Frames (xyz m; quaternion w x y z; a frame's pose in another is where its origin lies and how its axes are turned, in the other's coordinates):
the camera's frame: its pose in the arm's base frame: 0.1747 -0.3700 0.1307 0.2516 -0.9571 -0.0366 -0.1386
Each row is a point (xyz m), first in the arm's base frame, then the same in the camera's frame.
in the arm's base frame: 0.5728 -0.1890 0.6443
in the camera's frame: 0.5275 -0.3441 -0.2415
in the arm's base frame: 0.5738 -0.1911 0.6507
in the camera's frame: 0.5303 -0.3452 -0.2476
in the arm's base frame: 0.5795 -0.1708 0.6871
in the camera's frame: 0.5461 -0.3792 -0.2666
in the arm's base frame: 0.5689 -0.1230 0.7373
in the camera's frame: 0.5502 -0.4460 -0.2877
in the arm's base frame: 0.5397 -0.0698 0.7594
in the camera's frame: 0.5285 -0.5068 -0.2872
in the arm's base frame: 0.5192 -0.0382 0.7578
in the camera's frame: 0.5084 -0.5364 -0.2754
